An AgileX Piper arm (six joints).
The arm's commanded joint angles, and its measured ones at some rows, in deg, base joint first. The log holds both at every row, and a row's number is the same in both.
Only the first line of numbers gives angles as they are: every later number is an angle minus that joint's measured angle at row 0.
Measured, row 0:
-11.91 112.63 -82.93 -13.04 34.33 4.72
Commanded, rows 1 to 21:
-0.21 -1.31 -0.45 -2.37 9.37 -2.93
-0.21 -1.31 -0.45 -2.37 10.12 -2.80
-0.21 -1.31 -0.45 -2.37 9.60 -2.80
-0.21 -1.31 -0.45 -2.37 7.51 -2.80
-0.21 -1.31 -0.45 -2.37 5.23 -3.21
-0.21 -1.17 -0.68 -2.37 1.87 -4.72
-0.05 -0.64 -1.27 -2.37 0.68 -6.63
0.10 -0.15 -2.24 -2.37 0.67 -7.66
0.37 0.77 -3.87 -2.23 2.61 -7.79
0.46 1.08 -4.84 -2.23 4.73 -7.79
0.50 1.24 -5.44 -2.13 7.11 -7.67
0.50 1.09 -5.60 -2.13 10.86 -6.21
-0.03 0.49 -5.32 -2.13 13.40 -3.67
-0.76 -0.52 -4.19 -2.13 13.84 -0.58
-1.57 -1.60 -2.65 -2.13 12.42 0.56
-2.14 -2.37 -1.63 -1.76 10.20 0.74
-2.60 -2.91 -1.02 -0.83 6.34 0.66
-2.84 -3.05 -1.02 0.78 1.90 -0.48
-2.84 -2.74 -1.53 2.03 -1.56 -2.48
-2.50 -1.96 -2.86 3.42 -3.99 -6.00
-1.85 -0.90 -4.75 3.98 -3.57 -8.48
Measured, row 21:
-2.71 -1.22 -1.22 2.44 4.79 -0.60
